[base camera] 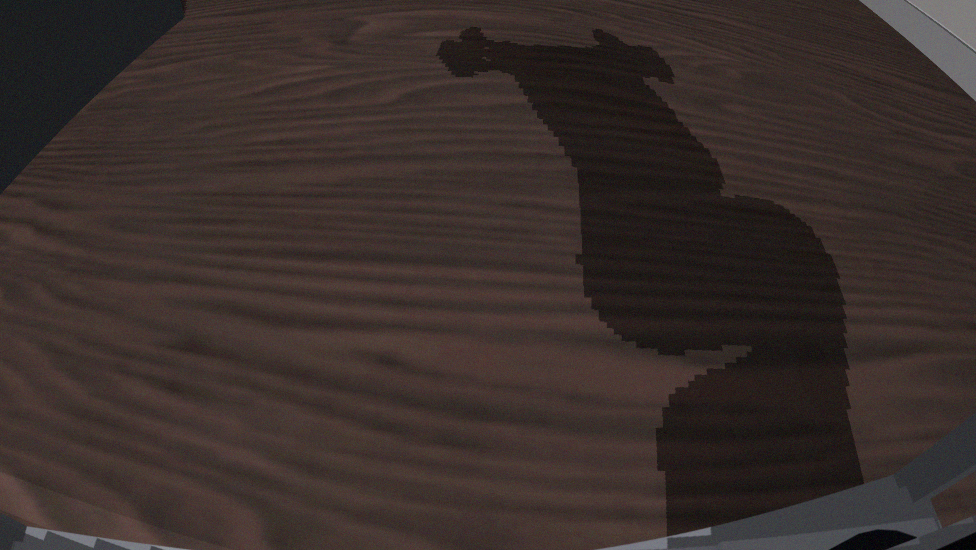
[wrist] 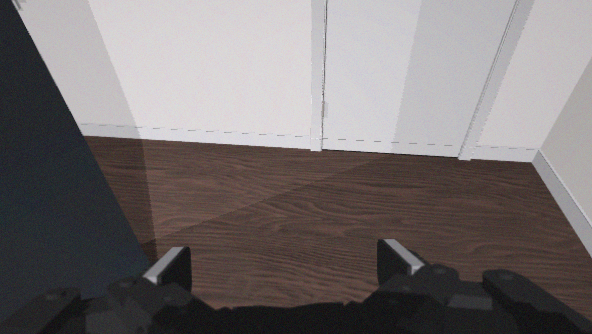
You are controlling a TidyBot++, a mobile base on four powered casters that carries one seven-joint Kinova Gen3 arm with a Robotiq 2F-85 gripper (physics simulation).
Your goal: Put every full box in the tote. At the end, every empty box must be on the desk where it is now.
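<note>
My gripper (wrist: pixel 285 263) is open, with its two fingertips wide apart at the bottom of the wrist view. No thing shows between the fingers; the wooden floor (wrist: pixel 300 210) (base camera: pixel 307 273) shows beyond them. The arm and gripper cast a dark shadow on the floor in the base camera view. No box, tote or desk shows in either view.
A tall dark blue-grey surface (wrist: pixel 45 175) (base camera: pixel 68 68) stands on the left in both views. A white wall (wrist: pixel 210 65) with a white door (wrist: pixel 370 75) is ahead in the wrist view. Another wall (wrist: pixel 575 145) meets it at a corner on the right.
</note>
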